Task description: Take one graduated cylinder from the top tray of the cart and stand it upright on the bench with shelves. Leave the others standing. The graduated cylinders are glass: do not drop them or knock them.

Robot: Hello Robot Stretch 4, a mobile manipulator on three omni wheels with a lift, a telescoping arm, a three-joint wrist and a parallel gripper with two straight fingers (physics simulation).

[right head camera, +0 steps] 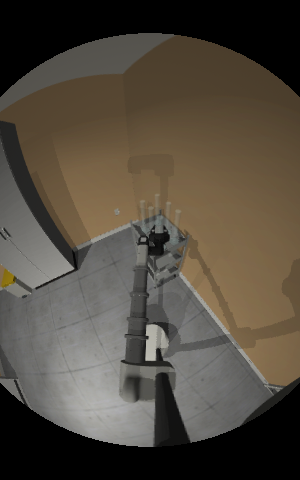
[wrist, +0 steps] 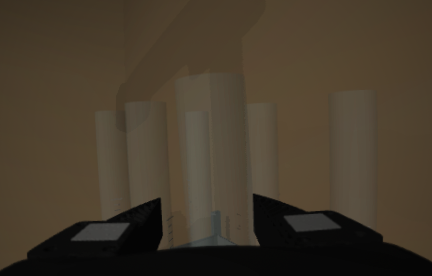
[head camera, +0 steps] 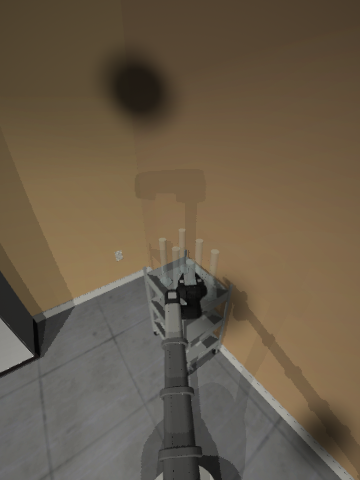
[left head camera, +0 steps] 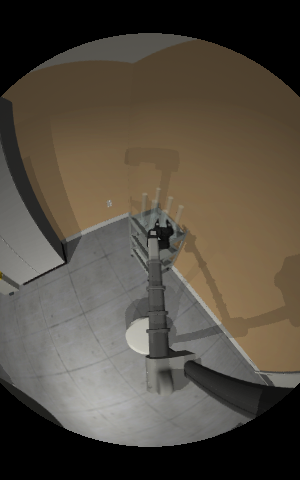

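Pixels of known places: gripper, between the fingertips: (right head camera: 158, 225) (wrist: 207, 214) (head camera: 189, 274) (left head camera: 161, 219); robot's base, origin of its link: (right head camera: 148, 341) (left head camera: 145, 334).
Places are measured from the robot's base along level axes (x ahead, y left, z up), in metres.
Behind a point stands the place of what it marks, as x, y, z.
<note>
The cart (head camera: 226, 312) {0.820, -0.341, 0.513} (left head camera: 131, 237) {1.005, 0.155, 0.407} stands in the room corner with several clear, upright graduated cylinders on its top tray. My gripper (head camera: 190, 279) {0.797, -0.090, 0.885} (left head camera: 162, 224) {0.797, -0.090, 0.885} (right head camera: 159, 230) {0.797, -0.090, 0.885} (wrist: 207, 214) {0.797, -0.090, 0.885} is open at the cart's near side, over the top tray. In the wrist view the nearest cylinder (wrist: 230, 150) {0.771, -0.104, 0.929} rises upright between the two fingertips or just beyond them, with a narrow gap on each side; its base is hidden. A thin cylinder (wrist: 198, 175) shows through it. Other cylinders stand left (wrist: 148, 160) {0.887, -0.035, 0.912} and right (wrist: 353, 155) {0.846, -0.221, 0.913}. The bench with shelves does not show in these views.
Tan walls (head camera: 280, 200) {0.748, -0.441, 1.282} meet behind the cart. A small wall outlet (head camera: 119, 255) {1.703, 0.542, 0.372} is left of it. A large grey cabinet (left head camera: 30, 225) {0.785, 1.156, 0.833} (right head camera: 35, 240) {0.731, 1.243, 0.792} stands at the left. A yellow item (right head camera: 8, 277) {0.285, 2.180, 0.422} lies at the far left. My extended arm (head camera: 178, 415) {0.214, -0.001, 0.997} spans the tiled floor.
</note>
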